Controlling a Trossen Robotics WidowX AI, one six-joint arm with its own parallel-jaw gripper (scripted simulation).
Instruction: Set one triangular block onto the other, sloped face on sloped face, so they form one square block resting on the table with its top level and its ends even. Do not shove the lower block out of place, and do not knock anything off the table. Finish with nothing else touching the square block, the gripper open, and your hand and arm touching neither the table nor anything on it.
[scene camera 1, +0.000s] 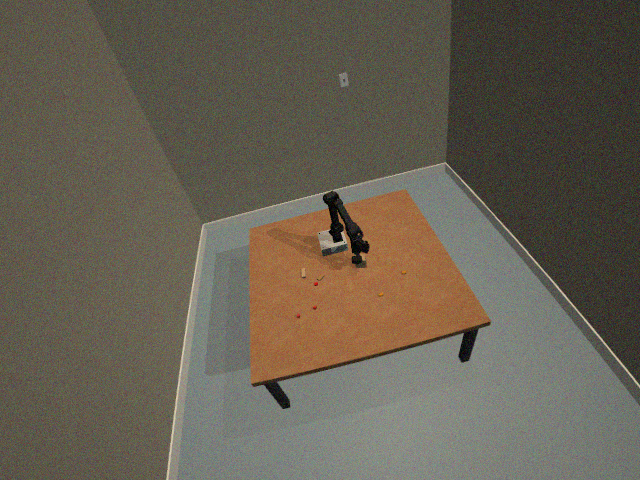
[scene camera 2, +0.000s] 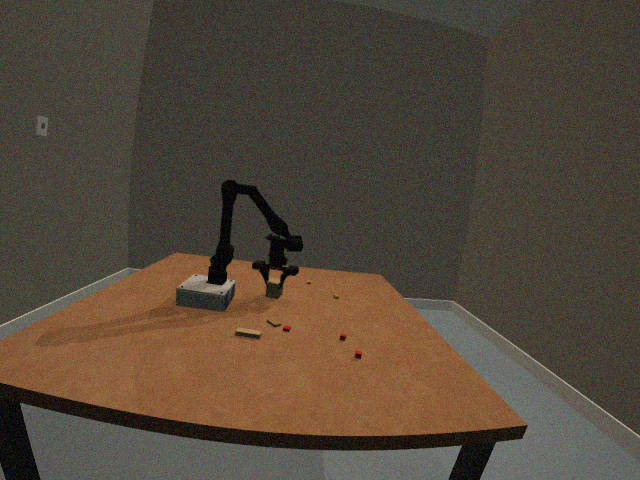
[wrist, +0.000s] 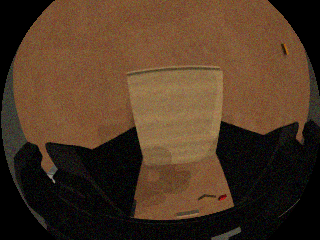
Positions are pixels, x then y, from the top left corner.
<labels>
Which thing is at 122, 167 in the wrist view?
The gripper.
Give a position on a triangular block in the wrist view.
177, 113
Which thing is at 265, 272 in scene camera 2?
The gripper.
</labels>
